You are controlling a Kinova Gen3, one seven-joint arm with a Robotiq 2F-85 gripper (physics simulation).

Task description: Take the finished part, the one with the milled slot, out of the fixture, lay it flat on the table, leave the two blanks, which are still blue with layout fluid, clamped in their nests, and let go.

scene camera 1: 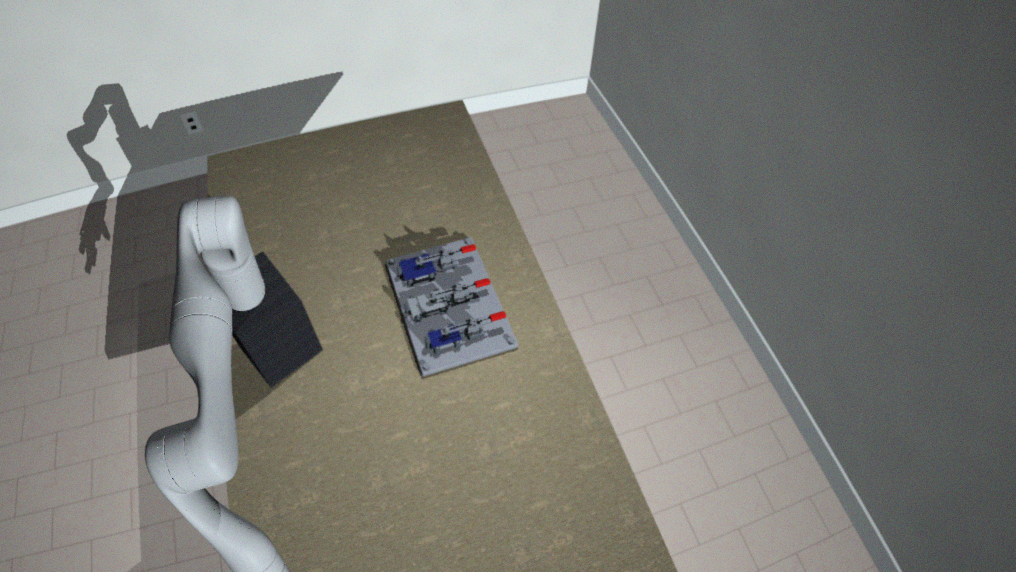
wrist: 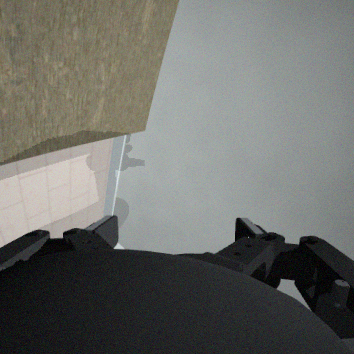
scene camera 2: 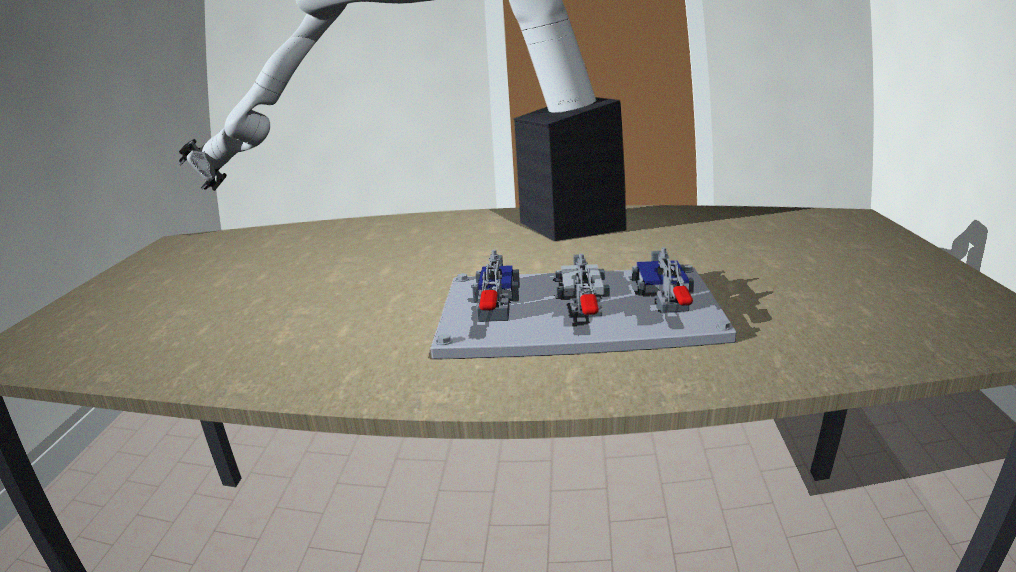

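Observation:
The finished part, bare grey metal, sits in the middle nest of the fixture plate; its slot is too small to make out. One blue blank is in the left nest in scene camera 2. The other blue blank is in the right nest. A toggle clamp with a red handle reaches toward each piece. My gripper is wide open and empty, high at the far left in scene camera 2, well away from the fixture. It does not show in scene camera 1.
The fixture lies on the brown table. The black pedestal carrying my arm stands behind it. The wrist view shows a table corner, the tiled floor and a grey wall.

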